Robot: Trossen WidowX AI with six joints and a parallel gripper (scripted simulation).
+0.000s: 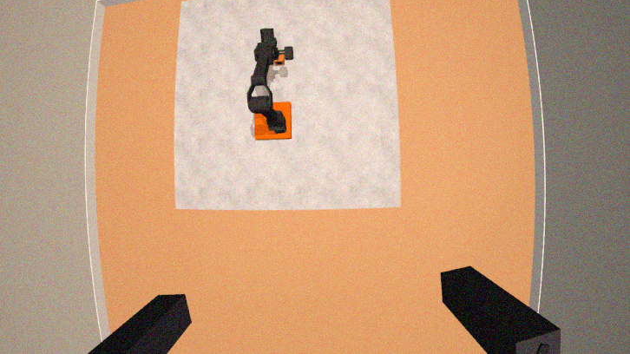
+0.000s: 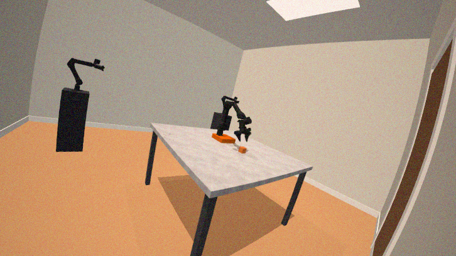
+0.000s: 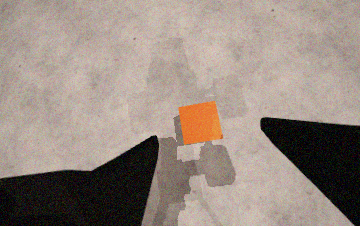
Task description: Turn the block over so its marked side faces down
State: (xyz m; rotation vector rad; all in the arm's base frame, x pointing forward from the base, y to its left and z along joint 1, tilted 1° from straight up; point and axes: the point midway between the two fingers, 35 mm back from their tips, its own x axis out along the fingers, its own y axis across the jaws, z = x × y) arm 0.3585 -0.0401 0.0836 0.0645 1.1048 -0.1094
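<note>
My gripper tip is 80 mm above the block.
</note>
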